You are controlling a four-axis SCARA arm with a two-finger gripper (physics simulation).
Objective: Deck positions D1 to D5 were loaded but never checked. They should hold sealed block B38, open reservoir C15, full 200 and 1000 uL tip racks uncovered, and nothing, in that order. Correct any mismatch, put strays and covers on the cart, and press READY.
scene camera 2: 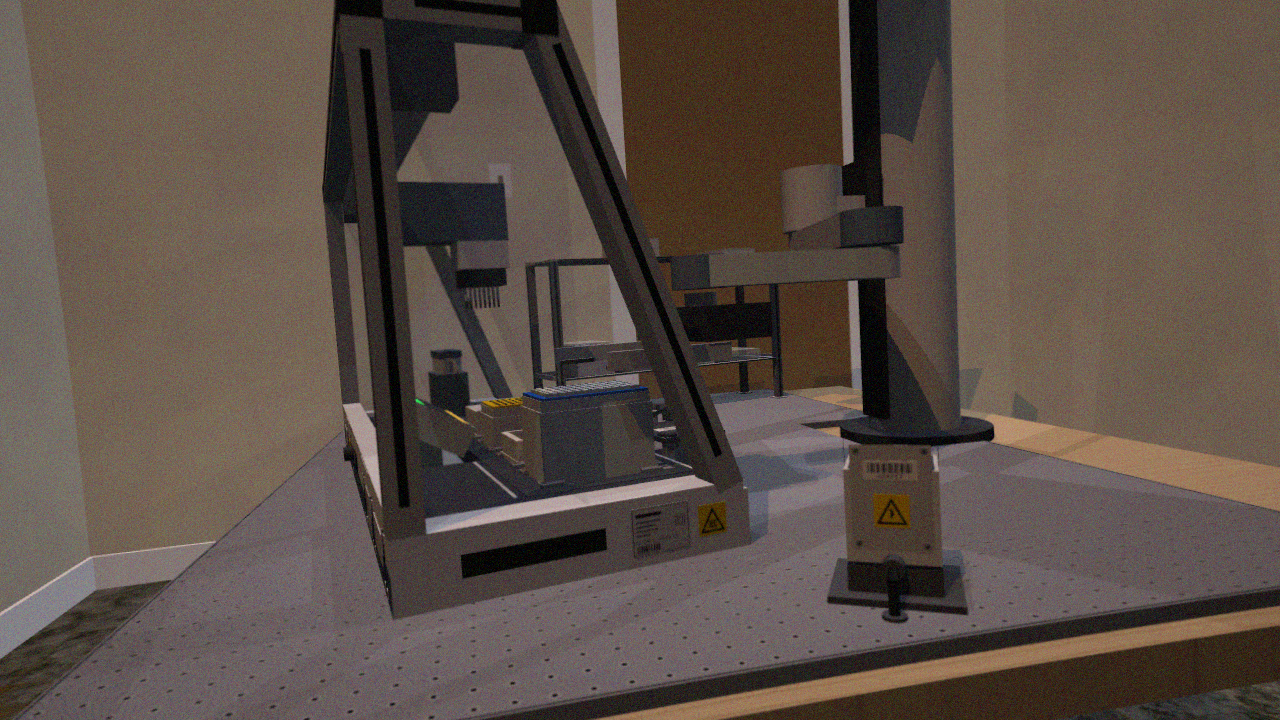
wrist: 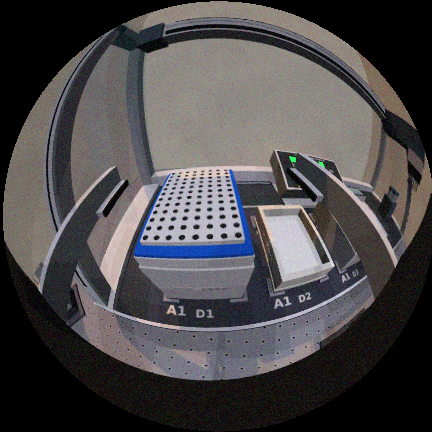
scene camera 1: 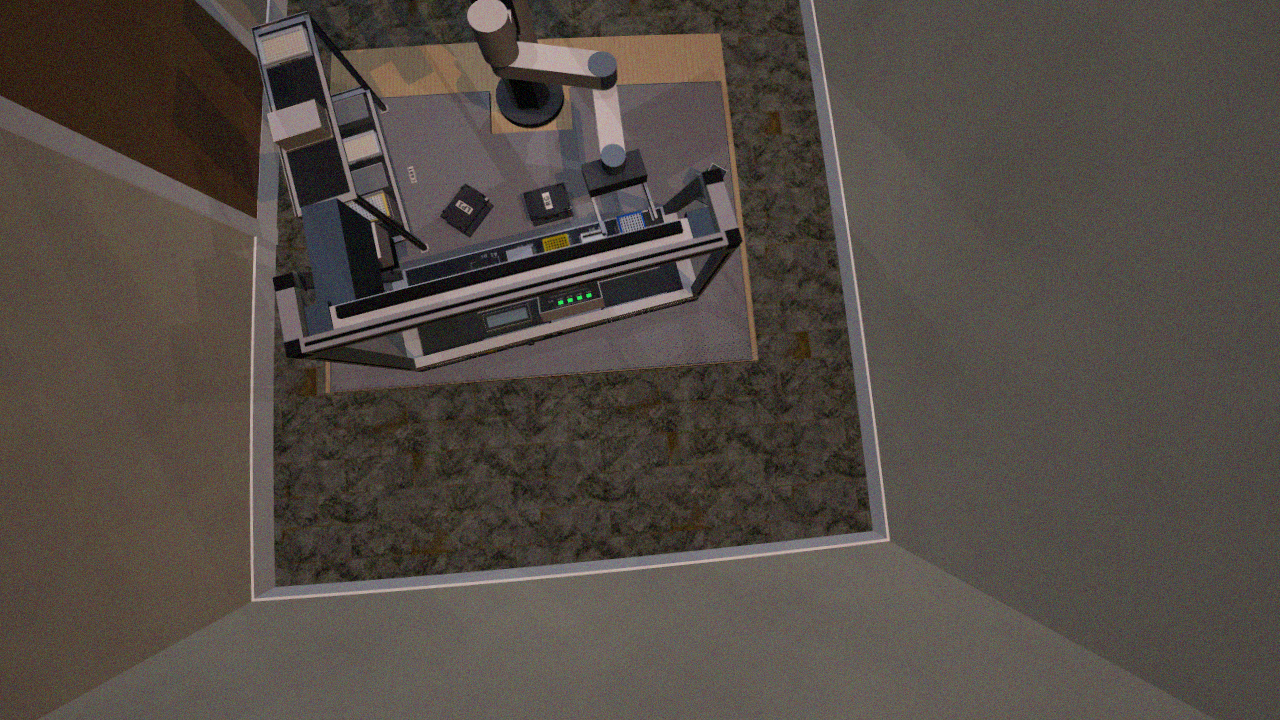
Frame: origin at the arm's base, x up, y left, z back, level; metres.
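Seen in the pictures: gripper, fingertip midpoint: [scene camera 2: 580,358] [wrist: 205,160] [scene camera 1: 630,226]; arm's base at its link origin: [scene camera 2: 914,435] [scene camera 1: 530,98].
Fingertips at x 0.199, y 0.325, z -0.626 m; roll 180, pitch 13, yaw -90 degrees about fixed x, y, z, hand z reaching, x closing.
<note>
Offsets run from my fingertips to a thing's middle. "spot": to the spot under its first point.
My gripper [scene camera 1: 628,222] [wrist: 205,160] is open and empty above position D1; in the wrist view its fingers stand left and right of the blue-topped tip rack {dx -0.080, dy +0.012, dz +0.001 m} [scene camera 1: 631,221] [scene camera 2: 586,438] [wrist: 197,210]. That rack sits on D1, uncovered. An open white reservoir {dx -0.113, dy -0.110, dz -0.022 m} [scene camera 1: 592,235] [wrist: 297,245] sits on D2; no name on it is readable. A yellow-topped rack [scene camera 1: 555,242] [scene camera 2: 503,407] stands on D3, mostly hidden by the right finger in the wrist view. A pale item {dx -0.108, dy -0.354, dz -0.068 m} [scene camera 1: 519,253] is at D4, too small to identify. The status panel [scene camera 1: 572,300] [wrist: 280,172] shows several green lights; READY is not readable.
The cart {dx -0.008, dy -0.858, dz +0.311 m} [scene camera 1: 319,171] [scene camera 2: 776,358] stands left of the deck in scene camera 1, with pale items on its shelves. The sloping deck frame [scene camera 1: 720,210] [scene camera 2: 626,232] surrounds the positions. Two dark pads {spot: dx -0.136, dy -0.552, dz +0.157 m} [scene camera 1: 465,211] {spot: dx -0.136, dy -0.275, dz +0.163 m} [scene camera 1: 546,204] lie behind the deck. A warning-labelled box {dx -0.122, dy +0.307, dz +0.205 m} [scene camera 2: 891,537] stands on the table.
</note>
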